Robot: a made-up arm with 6 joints.
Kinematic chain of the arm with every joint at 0, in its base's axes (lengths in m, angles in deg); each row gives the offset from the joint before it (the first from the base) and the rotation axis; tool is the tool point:
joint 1: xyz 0 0 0.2 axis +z
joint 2: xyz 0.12 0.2 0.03 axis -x
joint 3: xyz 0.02 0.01 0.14 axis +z
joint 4: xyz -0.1 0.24 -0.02 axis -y
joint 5: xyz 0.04 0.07 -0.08 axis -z
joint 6: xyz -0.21 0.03 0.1 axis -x
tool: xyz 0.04 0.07 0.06
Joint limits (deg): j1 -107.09..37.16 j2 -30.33..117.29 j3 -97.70..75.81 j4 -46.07..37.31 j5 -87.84..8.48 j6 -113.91..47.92
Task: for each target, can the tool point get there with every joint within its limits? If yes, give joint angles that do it. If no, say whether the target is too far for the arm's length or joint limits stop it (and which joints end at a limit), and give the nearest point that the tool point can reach.
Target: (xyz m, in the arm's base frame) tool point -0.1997 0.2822 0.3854
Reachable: yes | joints 13.24 19.71 28.41 14.20 -72.84 -11.35
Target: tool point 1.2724 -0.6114 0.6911
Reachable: no: too far | nearest point 0.6704 -0.3221 0.4282 | short by 0.718 m
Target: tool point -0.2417 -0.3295 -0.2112
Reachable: no: joint limits stop it (at a limit: joint 1, joint 2, joint 4, joint 6) | nearest point -0.0631 -0.3382 -0.1924 | short by 0.180 m
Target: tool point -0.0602 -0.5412 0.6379
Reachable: no: joint limits stop it (at a limit: joint 1, joint 2, joint 4) | nearest point -0.0043 -0.5305 0.5371 | short by 0.116 m
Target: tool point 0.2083 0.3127 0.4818
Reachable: yes | joints -25.88 -8.52 -18.82 6.05 -63.89 -66.85
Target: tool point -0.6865 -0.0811 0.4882
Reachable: no: joint limits stop it (at a limit: joint 1, joint 5) | nearest point -0.4614 0.0328 0.4104 | short by 0.264 m
